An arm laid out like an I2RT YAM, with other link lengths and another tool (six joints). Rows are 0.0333 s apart.
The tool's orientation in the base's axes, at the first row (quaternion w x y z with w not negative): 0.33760 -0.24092 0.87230 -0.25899
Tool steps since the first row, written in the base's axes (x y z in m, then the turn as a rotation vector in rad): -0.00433 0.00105 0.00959 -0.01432 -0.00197 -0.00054; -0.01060 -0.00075 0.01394 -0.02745 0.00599 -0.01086; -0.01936 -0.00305 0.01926 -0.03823 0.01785 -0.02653; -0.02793 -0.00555 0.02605 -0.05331 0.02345 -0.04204; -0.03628 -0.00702 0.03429 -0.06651 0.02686 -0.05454; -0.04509 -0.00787 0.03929 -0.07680 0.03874 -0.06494; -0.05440 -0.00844 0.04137 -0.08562 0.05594 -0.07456; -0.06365 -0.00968 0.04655 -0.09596 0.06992 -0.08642; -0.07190 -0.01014 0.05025 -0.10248 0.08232 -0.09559; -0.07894 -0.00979 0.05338 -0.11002 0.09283 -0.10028
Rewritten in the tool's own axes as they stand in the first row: -0.00224 -0.00404 -0.00951 0.01082 0.00237 -0.00931; 0.00093 -0.00653 -0.01624 0.01948 0.01790 -0.01440; 0.00557 -0.00937 -0.02522 0.02677 0.03907 -0.01553; 0.00953 -0.01331 -0.03495 0.04053 0.05650 -0.01801; 0.01206 -0.01743 -0.04574 0.05296 0.06998 -0.02045; 0.01602 -0.01898 -0.05497 0.05747 0.08780 -0.02459; 0.02150 -0.01840 -0.06278 0.05748 0.10877 -0.02973; 0.02591 -0.02024 -0.07233 0.06145 0.12908 -0.03358; 0.02987 -0.02083 -0.08044 0.06260 0.14561 -0.03597; 0.03283 -0.02077 -0.08757 0.06347 0.15823 -0.04140
